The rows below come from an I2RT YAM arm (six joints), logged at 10 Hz.
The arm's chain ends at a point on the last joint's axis. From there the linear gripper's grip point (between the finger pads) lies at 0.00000 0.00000 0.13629 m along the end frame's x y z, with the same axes.
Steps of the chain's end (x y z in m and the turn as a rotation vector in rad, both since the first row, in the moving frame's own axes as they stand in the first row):
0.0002 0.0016 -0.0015 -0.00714 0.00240 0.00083
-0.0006 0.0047 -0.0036 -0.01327 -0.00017 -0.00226
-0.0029 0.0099 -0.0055 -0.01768 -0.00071 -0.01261
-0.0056 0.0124 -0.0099 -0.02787 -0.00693 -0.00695
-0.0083 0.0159 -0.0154 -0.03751 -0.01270 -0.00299
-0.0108 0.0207 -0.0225 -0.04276 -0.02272 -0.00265
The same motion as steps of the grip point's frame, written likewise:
0.0005 0.0026 -0.0015 -0.00714 0.00240 0.00083
-0.0006 0.0065 -0.0036 -0.01327 -0.00017 -0.00226
-0.0030 0.0123 -0.0055 -0.01768 -0.00071 -0.01261
-0.0065 0.0162 -0.0100 -0.02787 -0.00693 -0.00695
-0.0100 0.0210 -0.0155 -0.03751 -0.01270 -0.00299
-0.0139 0.0265 -0.0227 -0.04276 -0.02272 -0.00265

